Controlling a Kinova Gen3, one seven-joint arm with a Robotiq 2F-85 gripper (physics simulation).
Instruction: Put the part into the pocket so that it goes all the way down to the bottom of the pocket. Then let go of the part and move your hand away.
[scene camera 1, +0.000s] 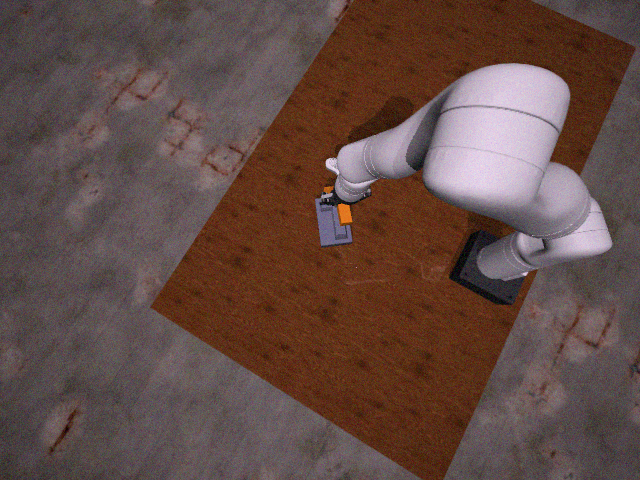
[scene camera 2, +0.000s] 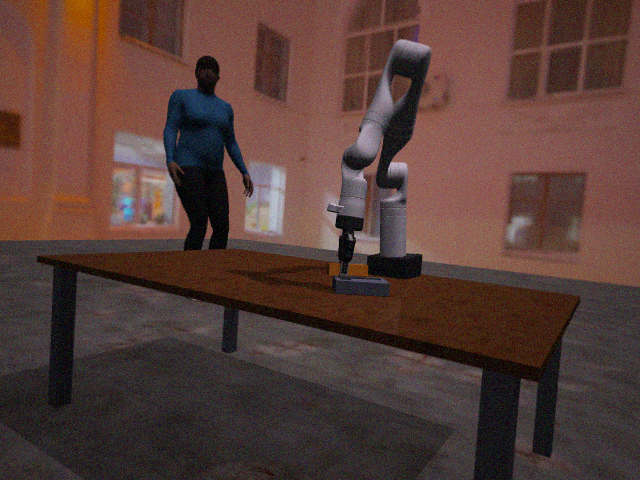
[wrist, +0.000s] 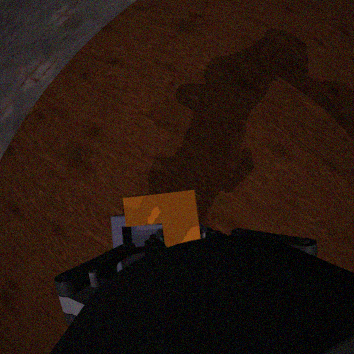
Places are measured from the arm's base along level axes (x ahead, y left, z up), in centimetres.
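Pixels of known places: gripper, fingertip midpoint: (scene camera 1: 341, 203) (scene camera 2: 342, 275) (wrist: 180, 235); arm's base at its link origin: (scene camera 1: 494, 262) (scene camera 2: 392, 255).
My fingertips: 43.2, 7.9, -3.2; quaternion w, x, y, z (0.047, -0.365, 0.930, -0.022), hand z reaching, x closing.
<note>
Ahead of a thing's pixels: the offset from my fingertips to its middle, as dx, dy, dz. "pt": to the spot under its first point. Level surfaces: height alone.
The orange L-shaped part @[+0.1, +1.9, +1.8] (scene camera 1: 345, 213) (scene camera 2: 355, 269) (wrist: 165, 212) is held low over the far end of the grey block @[-0.9, +5.3, -2.1] (scene camera 1: 327, 232) (scene camera 2: 360, 286) (wrist: 118, 227). It overlaps the block's right edge and still stands above the block's top. The block's dark L-shaped pocket @[pt -3.0, +5.7, -3.4] (scene camera 1: 338, 227) shows open beside the part. My gripper (scene camera 1: 330, 198) (scene camera 2: 343, 264) points straight down and is shut on the orange part. In the wrist view the gripper's dark body fills the bottom and hides the fingertips.
The block lies near the middle of the brown wooden table @[dz -3.9] (scene camera 1: 361, 335) (scene camera 2: 465, 320). The arm's black base (scene camera 1: 488, 269) (scene camera 2: 393, 265) stands at the table's right edge. A person in a blue top (scene camera 2: 204, 154) stands behind the table's far side.
</note>
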